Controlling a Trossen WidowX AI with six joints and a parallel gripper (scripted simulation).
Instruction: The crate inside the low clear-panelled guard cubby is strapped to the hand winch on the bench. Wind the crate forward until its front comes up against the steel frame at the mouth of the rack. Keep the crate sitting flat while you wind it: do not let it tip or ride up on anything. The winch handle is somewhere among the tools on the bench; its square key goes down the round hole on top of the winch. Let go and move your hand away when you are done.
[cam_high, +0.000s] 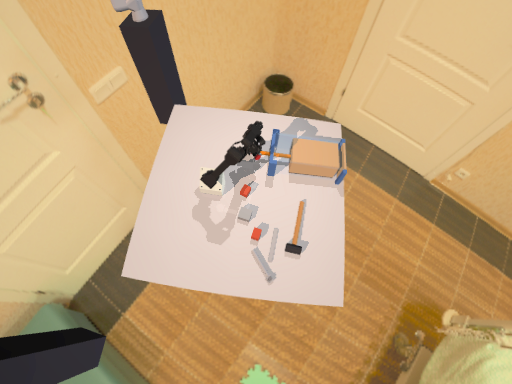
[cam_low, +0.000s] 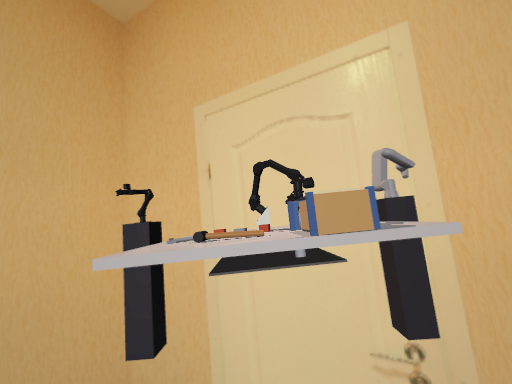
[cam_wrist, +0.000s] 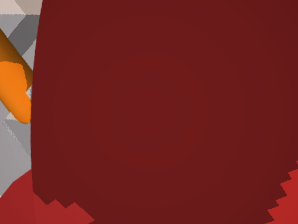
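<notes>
The winch handle lies 10 mm ahead of my gripper tip, 10 mm to the right of it and 20 mm above it. Round my gripper tip: red knob: 40 mm ahead, 40 mm to the right, 50 mm above; then blue frame: 130 mm ahead, 50 mm to the left, 20 mm above; then white winch: 50 mm behind, 30 mm to the left, 60 mm below.
</notes>
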